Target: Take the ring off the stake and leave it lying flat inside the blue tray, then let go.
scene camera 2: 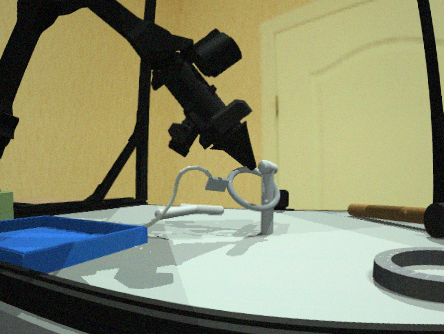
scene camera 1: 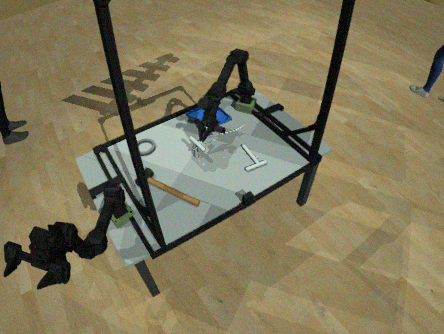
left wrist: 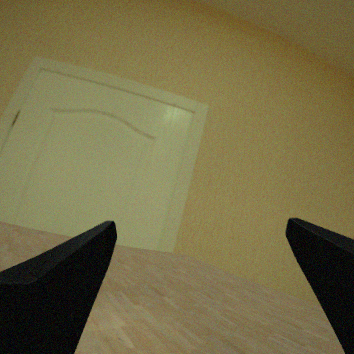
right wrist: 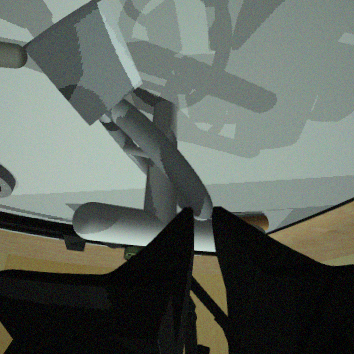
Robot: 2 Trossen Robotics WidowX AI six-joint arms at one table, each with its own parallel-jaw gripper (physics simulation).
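Frame: origin at the left arm's base, x ahead, y left, z up, level; millimetres.
Seen in the pictures: left gripper, between the fingertips: (scene camera 1: pixel 20 281) (left wrist: pixel 201 228); right gripper, between the fingertips: (scene camera 2: pixel 253 169) (scene camera 1: pixel 201 141) (right wrist: pixel 201 214); left arm's base, origin of its link: (scene camera 1: pixel 119 210); right arm's base, origin of its link: (scene camera 1: pixel 246 100).
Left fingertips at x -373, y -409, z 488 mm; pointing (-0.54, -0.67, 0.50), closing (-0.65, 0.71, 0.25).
Pixels of each thing's top centre, then the offset from my left fingertips to it. "pt": a spot on its surface instead.
- grey ring, a spot on its surface: (right wrist: pixel 187 175) pt 428 mm down, 918 mm ahead, 478 mm left
- small grey block, centre of its top: (right wrist: pixel 132 205) (scene camera 2: pixel 244 166) 422 mm down, 898 mm ahead, 494 mm left
- upright stake, centre of its top: (right wrist: pixel 182 248) (scene camera 2: pixel 268 161) (scene camera 1: pixel 197 142) 415 mm down, 864 mm ahead, 461 mm left
- blue tray, centre of its top: (scene camera 2: pixel 39 227) (scene camera 1: pixel 208 114) 504 mm down, 1115 mm ahead, 688 mm left
- larger dark ring, a spot on its surface: (scene camera 2: pixel 387 280) pt 520 mm down, 749 mm ahead, 738 mm left
- mallet with a wooden handle, centre of its top: (scene camera 2: pixel 398 197) (scene camera 1: pixel 167 185) 477 mm down, 624 mm ahead, 380 mm left
- white T-shaped piece, centre of its top: (scene camera 2: pixel 184 207) (scene camera 1: pixel 248 154) 507 mm down, 1063 mm ahead, 298 mm left
The grey ring (scene camera 2: pixel 250 205) (right wrist: pixel 187 175) is tilted, with the stake's post running through it below the crossbar. A small grey block (scene camera 2: pixel 216 184) (right wrist: pixel 85 65) with a pale cable is attached to the ring. The upright stake (scene camera 1: pixel 197 144) (scene camera 2: pixel 267 220) (right wrist: pixel 115 222) has a crossbar on top. My right gripper (scene camera 1: pixel 202 140) (scene camera 2: pixel 254 168) (right wrist: pixel 201 214) is shut on the ring's upper edge, close beside the crossbar; the fingertips hide the pinched part. The blue tray (scene camera 1: pixel 225 119) (scene camera 2: pixel 100 245) stands near the right arm's base. My left gripper (scene camera 1: pixel 22 281) (left wrist: pixel 201 228) is open and empty, beyond the table edge.
A larger dark ring (scene camera 2: pixel 387 280) lies at the table's left in scene camera 1. A mallet with a wooden handle (scene camera 1: pixel 175 192) (scene camera 2: pixel 387 212) lies nearer the front. A white T-shaped piece (scene camera 1: pixel 256 164) (scene camera 2: pixel 195 210) lies right of the stake. Black frame posts rise at the table's sides.
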